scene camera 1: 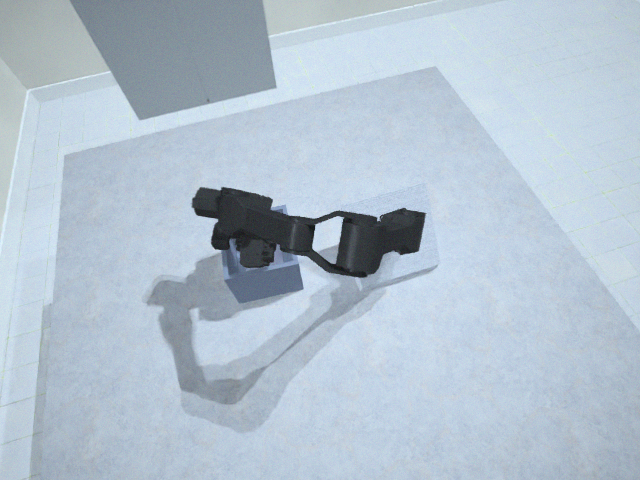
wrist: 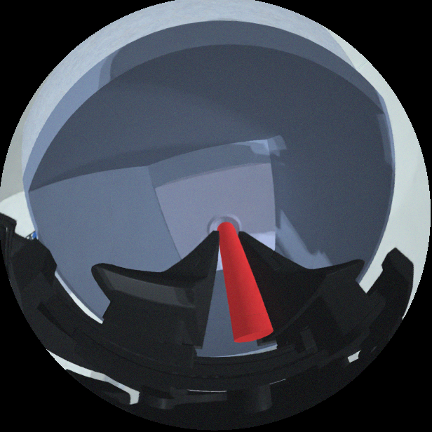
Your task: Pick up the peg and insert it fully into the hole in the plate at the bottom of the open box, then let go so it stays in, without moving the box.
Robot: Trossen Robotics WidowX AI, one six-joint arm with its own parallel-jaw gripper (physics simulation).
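Where they show: arm's base, origin of its link: (scene camera 1: 395, 224).
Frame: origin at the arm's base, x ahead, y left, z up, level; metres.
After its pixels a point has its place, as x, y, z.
Note:
A red peg (wrist: 245, 290) is held between the fingers of my gripper (wrist: 227, 236), which is shut on it. In the wrist view the peg's far end lies in front of the round hole in the pale plate (wrist: 200, 195) at the bottom of the box. The hole's rim shows around that end; whether the end is above the hole or in it I cannot tell. The open blue-grey box (scene camera 1: 266, 284) @(0.321, 0.022, -0.044) (wrist: 90, 200) stands under the gripper. In the scene view the arm covers part of the box and hides the peg.
The box's walls rise around the gripper on all sides. The black arm (scene camera 1: 356, 245) @(0.180, 0.174, 0.299) reaches over the box from the right, above a pale slab (scene camera 1: 413, 198) @(-0.055, -0.033, 0.033). A large grey panel (scene camera 1: 191, 51) stands at the back. The arm's shadow falls in front of the box.

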